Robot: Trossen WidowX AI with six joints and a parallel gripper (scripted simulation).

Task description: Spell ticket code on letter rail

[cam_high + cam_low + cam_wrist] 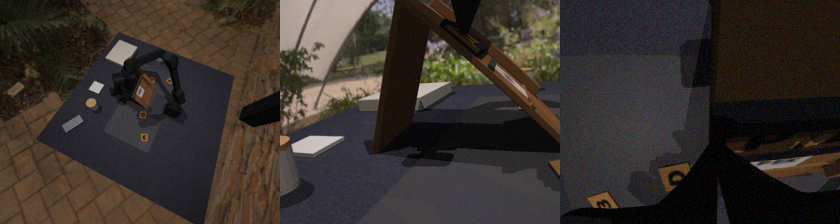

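Right now my gripper tip is 9 cm to the left of the white ticket, 8 cm above it and 4 cm past it. Round my gripper tip: grey card (39 cm to the left, 28 cm ahead, 18 cm below); letter tile (3 cm to the right, 1 cm below, 1 cm ahead); white card (33 cm ahead, 18 cm below, 3 cm to the left).
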